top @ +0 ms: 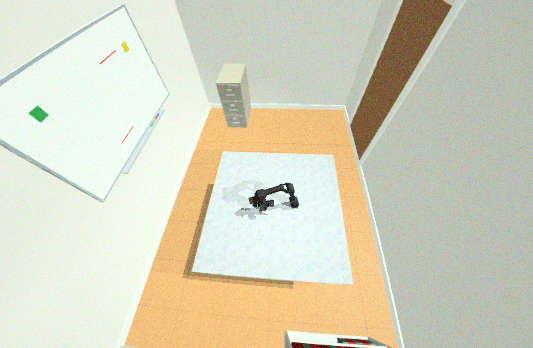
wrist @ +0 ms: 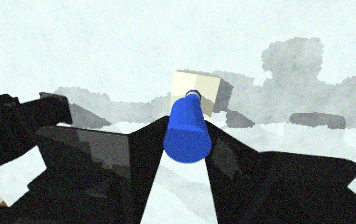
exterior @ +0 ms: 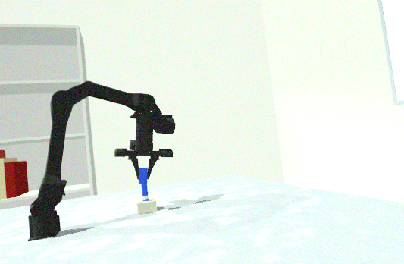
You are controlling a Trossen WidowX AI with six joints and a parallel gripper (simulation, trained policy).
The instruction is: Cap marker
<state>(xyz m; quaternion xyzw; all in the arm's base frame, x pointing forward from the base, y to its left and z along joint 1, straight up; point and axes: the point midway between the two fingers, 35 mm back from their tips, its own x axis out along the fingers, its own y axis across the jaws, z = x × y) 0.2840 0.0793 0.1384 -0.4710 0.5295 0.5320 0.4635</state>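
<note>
My gripper tip is 1 cm below the blue cap. The rest, counted from my gripper tip: cream holder block (9 cm below).
</note>
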